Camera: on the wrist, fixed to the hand. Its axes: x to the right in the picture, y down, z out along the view.
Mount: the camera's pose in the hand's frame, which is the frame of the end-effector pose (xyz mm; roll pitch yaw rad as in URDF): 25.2 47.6 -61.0 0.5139 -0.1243 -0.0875
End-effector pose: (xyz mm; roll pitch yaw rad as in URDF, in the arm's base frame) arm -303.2 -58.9 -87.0 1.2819 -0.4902 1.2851
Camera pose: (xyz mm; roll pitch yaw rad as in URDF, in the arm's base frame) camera -369.8 -30.0 -50.2 1.8616 -0.4370 1.1260
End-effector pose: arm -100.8 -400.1 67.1 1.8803 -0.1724 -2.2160
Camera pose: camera -74.3 -437.4 134.4 2.3990 -0.0510 -2.3079
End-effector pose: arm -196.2 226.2 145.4 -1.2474 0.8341 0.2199
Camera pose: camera -217.0 177.8 83.4 -0.6560 0.7082 0.3387
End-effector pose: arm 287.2 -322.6 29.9 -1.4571 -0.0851 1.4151
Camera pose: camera 346.3 -301.8 -22.0 -0.9642 -0.1849 1.5307
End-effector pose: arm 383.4 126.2 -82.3 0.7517 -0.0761 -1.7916
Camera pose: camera 452.3 84.0 -92.4 1.2738 -0.1066 -1.9410
